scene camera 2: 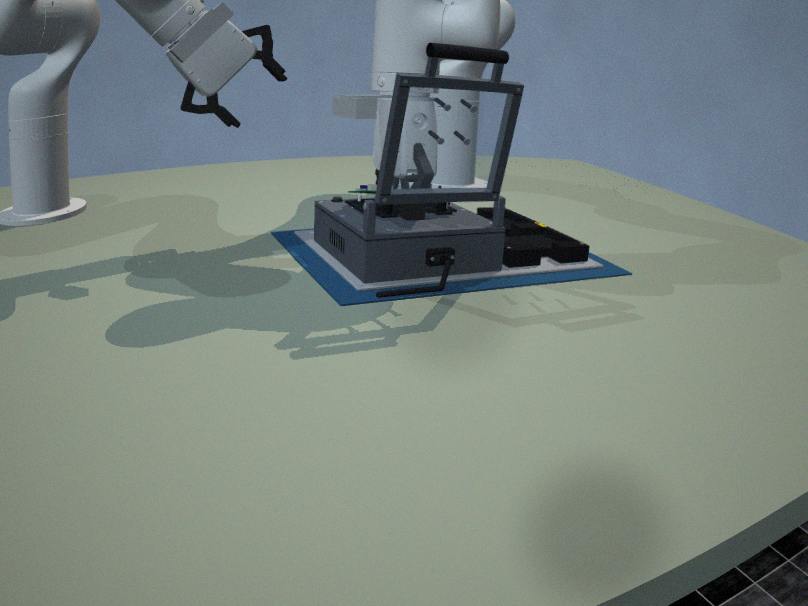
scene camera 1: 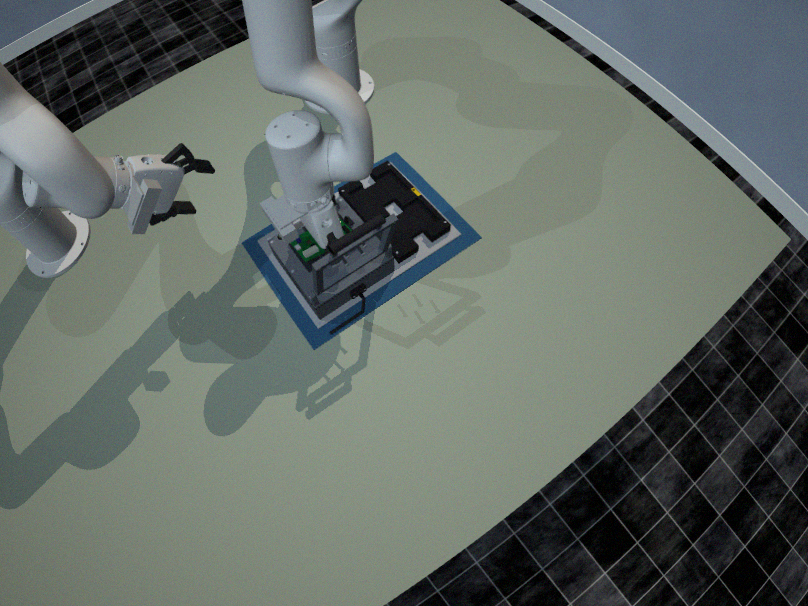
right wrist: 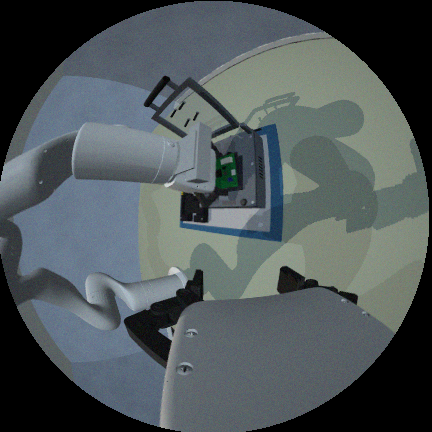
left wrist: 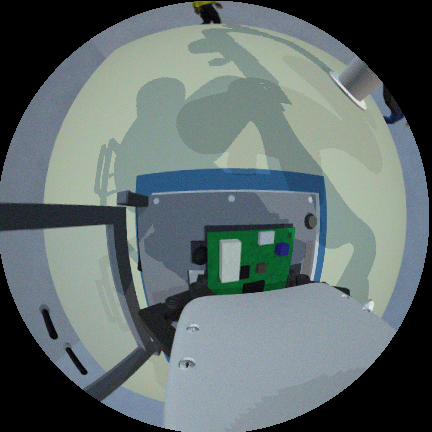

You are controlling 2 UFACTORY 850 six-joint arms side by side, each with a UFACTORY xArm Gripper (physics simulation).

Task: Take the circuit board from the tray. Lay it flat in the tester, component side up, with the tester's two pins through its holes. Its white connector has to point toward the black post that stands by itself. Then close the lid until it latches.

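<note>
My left gripper (scene camera 2: 399, 182) (left wrist: 242, 274) is shut on the green circuit board (scene camera 1: 305, 250) (scene camera 2: 360, 191) (left wrist: 272, 250) (right wrist: 225, 175), held component side up, close above the grey tester (scene camera 1: 345, 293) (scene camera 2: 417, 257) (left wrist: 182, 212) (right wrist: 250, 197). The board's long white connector (left wrist: 230, 261) is along its left edge in the left wrist view, facing a round black post (left wrist: 199, 254). The tester's two pins cannot be made out. The lid (scene camera 1: 317, 277) (scene camera 2: 456, 82) (left wrist: 120, 240) (right wrist: 212, 100) stands open. My right gripper (scene camera 1: 203, 187) (scene camera 2: 260, 100) (right wrist: 242, 281) is open and empty, in the air left of the tester in both scene views.
The black tray (scene camera 1: 375, 195) (scene camera 2: 569, 252) (right wrist: 192, 206) lies beside the tester on a blue mat (scene camera 1: 464, 236) (scene camera 2: 612, 270) (left wrist: 230, 180) (right wrist: 277, 200). The lid's black handle (scene camera 1: 357, 233) (scene camera 2: 467, 52) (right wrist: 157, 91) stands high. A black cable (scene camera 1: 362, 306) (scene camera 2: 445, 275) leaves the tester.
</note>
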